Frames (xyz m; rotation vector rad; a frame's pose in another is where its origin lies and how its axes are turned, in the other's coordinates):
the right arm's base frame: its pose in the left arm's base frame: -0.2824 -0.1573 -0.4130 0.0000 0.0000 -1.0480
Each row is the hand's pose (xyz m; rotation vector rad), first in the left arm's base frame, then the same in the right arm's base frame.
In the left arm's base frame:
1: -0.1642 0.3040 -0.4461 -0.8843 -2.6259 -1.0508
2: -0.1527 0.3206 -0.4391 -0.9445 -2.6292 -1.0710
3: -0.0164 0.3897 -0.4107 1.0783 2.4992 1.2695
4: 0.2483 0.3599 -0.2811 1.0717 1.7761 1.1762
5: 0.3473 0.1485 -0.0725 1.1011 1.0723 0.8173
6: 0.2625 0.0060 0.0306 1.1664 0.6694 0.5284
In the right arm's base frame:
1: -0.3407 0.3327 -0.0331 0.5007 -2.4807 -0.7100
2: -0.3493 0.3510 -0.0261 0.4532 -2.5033 -0.7422
3: -0.3411 0.5036 0.0023 0.3022 -2.5781 -1.1474
4: -0.1831 0.7181 0.1319 0.0454 2.4022 1.7291
5: 0.0495 0.6983 0.3405 0.4679 1.6604 1.6184
6: 0.1306 0.5537 0.4436 0.7378 1.2715 1.3967

